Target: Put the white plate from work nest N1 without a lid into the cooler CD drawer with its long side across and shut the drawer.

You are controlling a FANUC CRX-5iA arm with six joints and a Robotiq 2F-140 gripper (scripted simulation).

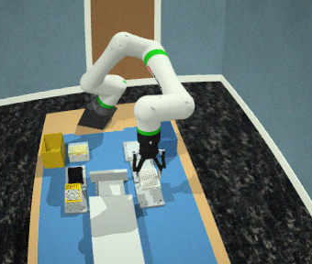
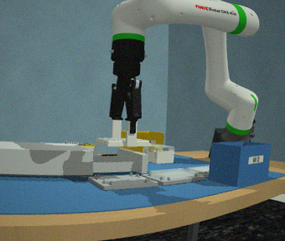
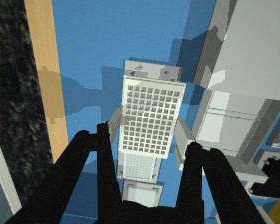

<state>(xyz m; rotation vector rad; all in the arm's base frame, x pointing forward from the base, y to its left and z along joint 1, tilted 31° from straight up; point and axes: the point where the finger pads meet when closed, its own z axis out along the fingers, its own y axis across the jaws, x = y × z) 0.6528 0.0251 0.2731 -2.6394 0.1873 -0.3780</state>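
The drawer is 4 cm behind my hand, 19 cm to the right of it and 11 cm below it. From my hand the other things lie so: grey work nest N1: 13 cm below; then white plate: 2 cm below; then yellow rack: 3 cm behind, 38 cm to the right, 8 cm below.
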